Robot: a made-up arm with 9 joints. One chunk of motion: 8 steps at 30 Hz.
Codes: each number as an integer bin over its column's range. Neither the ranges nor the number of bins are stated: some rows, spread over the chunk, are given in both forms.
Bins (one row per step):
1: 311 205 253 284 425 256
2: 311 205 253 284 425 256
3: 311 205 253 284 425 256
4: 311 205 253 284 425 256
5: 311 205 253 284 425 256
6: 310 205 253 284 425 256
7: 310 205 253 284 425 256
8: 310 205 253 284 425 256
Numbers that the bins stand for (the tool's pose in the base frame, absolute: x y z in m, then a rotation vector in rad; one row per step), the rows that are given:
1: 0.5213 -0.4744 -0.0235 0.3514 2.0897 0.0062
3: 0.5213 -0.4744 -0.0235 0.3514 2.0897 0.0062
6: 0.5119 -0.4744 -0.0235 0.3514 2.0897 0.0062
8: 0.5119 -0.4744 -0.0235 0.3514 2.0897 0.0062
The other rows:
2: 0.5213 -0.4744 -0.0235 0.3514 2.0897 0.0062
4: 0.5213 -0.4744 -0.0235 0.3514 2.0897 0.0062
5: 0.5213 -0.4744 -0.0235 0.3514 2.0897 0.0062
7: 0.5119 -0.4744 -0.0235 0.3514 2.0897 0.0062

